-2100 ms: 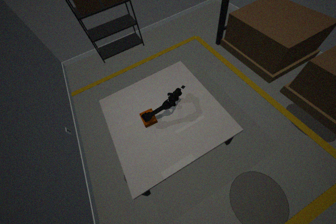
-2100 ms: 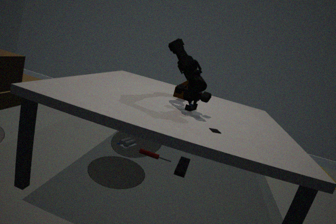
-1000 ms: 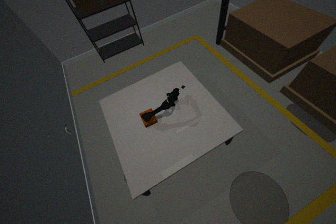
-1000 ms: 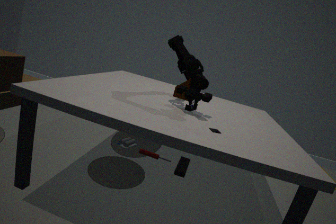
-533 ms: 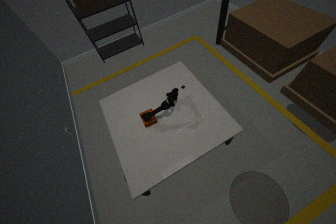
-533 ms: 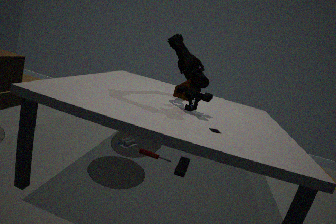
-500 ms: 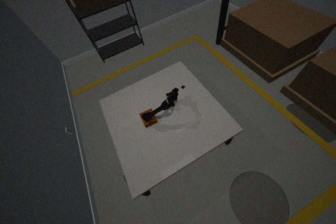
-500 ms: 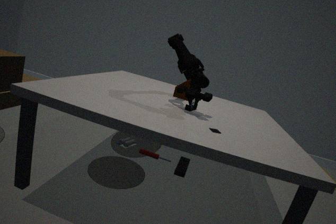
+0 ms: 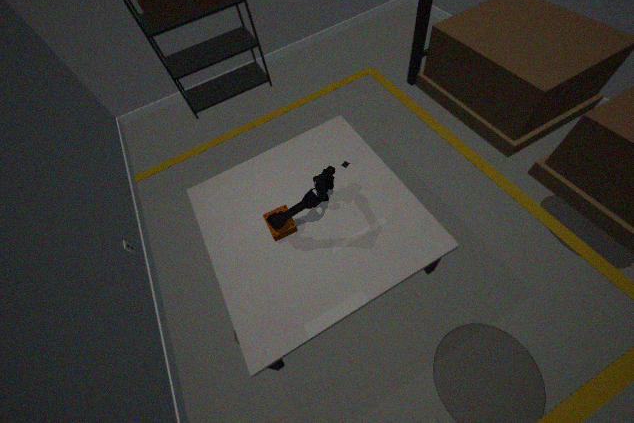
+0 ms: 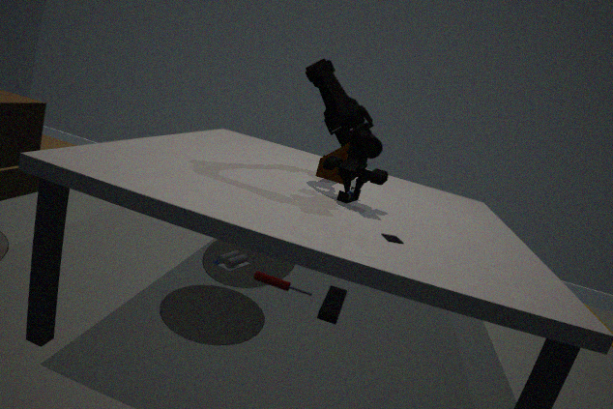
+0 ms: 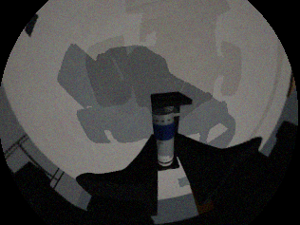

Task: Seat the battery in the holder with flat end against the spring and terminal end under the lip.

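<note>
Right now my gripper tip is 10 mm below the battery. Round my gripper tip: dark block (310 mm ahead, 200 mm below, 20 mm to the left); red screwdriver (290 mm ahead, 200 mm below, 100 mm to the right).
</note>
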